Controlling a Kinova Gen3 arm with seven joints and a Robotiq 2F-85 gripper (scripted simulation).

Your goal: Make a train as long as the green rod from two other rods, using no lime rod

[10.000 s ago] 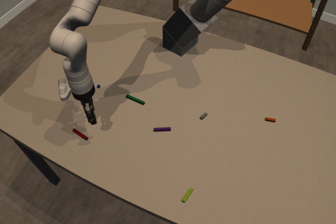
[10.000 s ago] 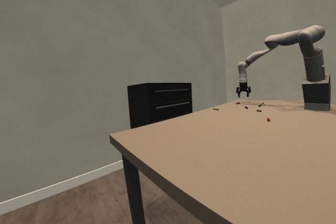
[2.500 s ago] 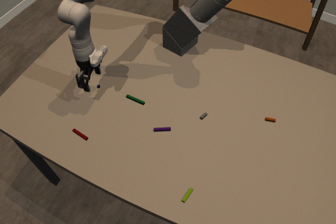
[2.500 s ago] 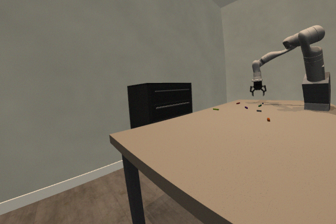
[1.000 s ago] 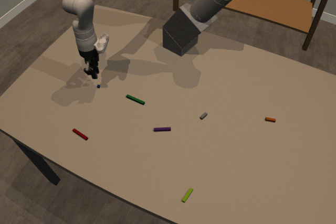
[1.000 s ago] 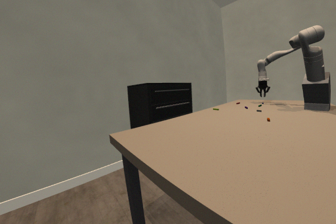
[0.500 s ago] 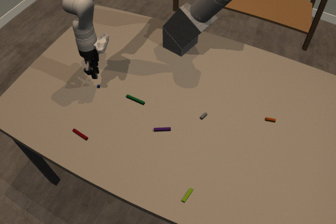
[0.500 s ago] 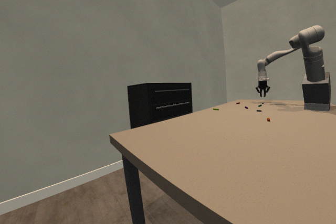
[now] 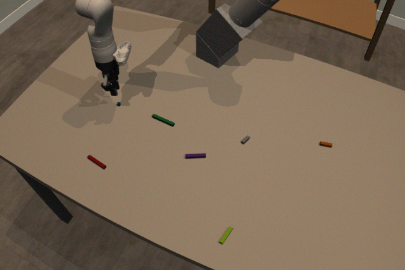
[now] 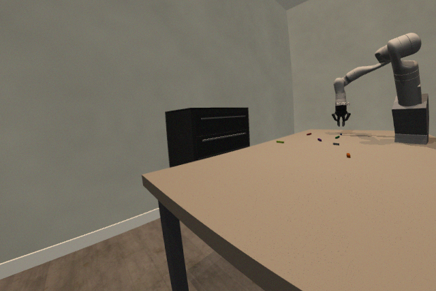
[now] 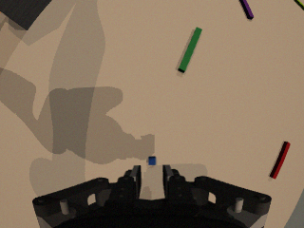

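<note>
Now: the blue rod 80 mm below my hand. Also, from my hand: green rod: 170 mm to the left, 80 mm below, 30 mm behind; red rod: 210 mm ahead, 100 mm to the left, 80 mm below; purple rod: 330 mm to the left, 80 mm below, 20 mm ahead.
</note>
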